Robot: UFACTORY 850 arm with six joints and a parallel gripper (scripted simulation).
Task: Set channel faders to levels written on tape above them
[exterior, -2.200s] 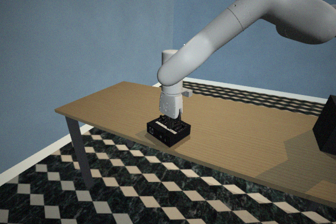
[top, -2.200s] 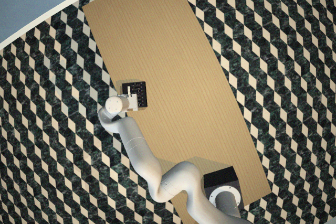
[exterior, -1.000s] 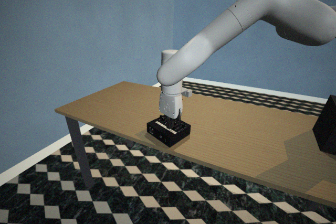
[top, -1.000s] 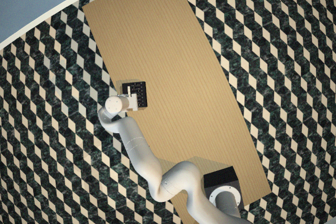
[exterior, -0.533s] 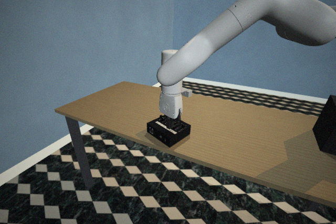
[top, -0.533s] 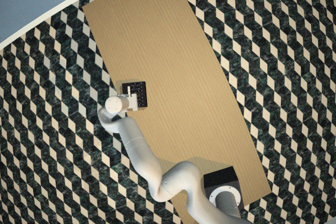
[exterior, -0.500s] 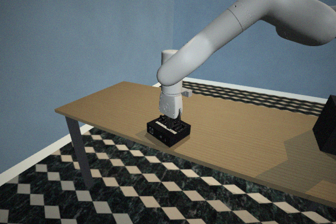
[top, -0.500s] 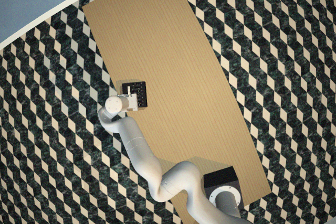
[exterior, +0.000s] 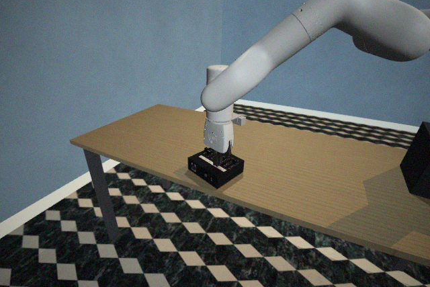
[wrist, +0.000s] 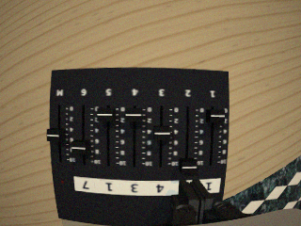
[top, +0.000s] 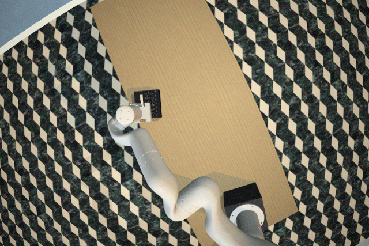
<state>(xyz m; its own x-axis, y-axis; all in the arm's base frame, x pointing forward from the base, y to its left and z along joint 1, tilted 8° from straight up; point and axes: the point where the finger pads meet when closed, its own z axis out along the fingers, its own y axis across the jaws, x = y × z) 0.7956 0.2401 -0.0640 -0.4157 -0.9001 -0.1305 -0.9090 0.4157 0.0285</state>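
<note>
My gripper is now 90 mm to the left of the master fader, 80 mm short of it and 20 mm above it.
</note>
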